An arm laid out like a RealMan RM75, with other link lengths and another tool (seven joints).
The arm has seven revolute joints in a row. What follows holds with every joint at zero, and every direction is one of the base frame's.
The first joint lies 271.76 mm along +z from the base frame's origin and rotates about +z.
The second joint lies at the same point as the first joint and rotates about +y.
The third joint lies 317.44 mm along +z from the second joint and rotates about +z.
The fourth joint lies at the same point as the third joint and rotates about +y.
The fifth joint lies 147 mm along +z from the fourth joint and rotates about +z.
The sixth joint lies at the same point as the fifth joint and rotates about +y.
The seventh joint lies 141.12 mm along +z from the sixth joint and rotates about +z.
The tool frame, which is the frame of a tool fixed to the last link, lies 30 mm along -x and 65 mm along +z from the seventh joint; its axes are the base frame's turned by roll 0, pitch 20.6 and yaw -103.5 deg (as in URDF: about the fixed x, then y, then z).
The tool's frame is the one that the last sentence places.
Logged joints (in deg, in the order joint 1, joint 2, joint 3, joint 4, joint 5, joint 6, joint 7), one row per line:
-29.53 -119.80 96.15 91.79 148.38 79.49 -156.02
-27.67 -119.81 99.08 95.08 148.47 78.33 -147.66
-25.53 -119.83 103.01 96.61 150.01 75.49 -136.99
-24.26 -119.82 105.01 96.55 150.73 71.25 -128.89
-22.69 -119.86 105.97 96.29 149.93 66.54 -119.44
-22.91 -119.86 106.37 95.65 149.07 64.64 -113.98
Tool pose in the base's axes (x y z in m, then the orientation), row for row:
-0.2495 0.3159 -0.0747 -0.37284 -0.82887 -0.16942 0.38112
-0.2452 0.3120 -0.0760 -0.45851 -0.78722 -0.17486 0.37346
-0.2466 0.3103 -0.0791 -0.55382 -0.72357 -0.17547 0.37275
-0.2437 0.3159 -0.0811 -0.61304 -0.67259 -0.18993 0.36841
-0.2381 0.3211 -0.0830 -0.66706 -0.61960 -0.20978 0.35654
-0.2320 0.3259 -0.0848 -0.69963 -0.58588 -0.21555 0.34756
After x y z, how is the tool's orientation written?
As a quaternion, x y z w.
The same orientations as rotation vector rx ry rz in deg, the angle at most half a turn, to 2 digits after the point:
-54.52 -121.21 -24.77
-67.29 -115.53 -25.66
-81.31 -106.23 -25.76
-90.19 -98.95 -27.94
-98.69 -91.67 -31.04
-103.96 -87.05 -32.03

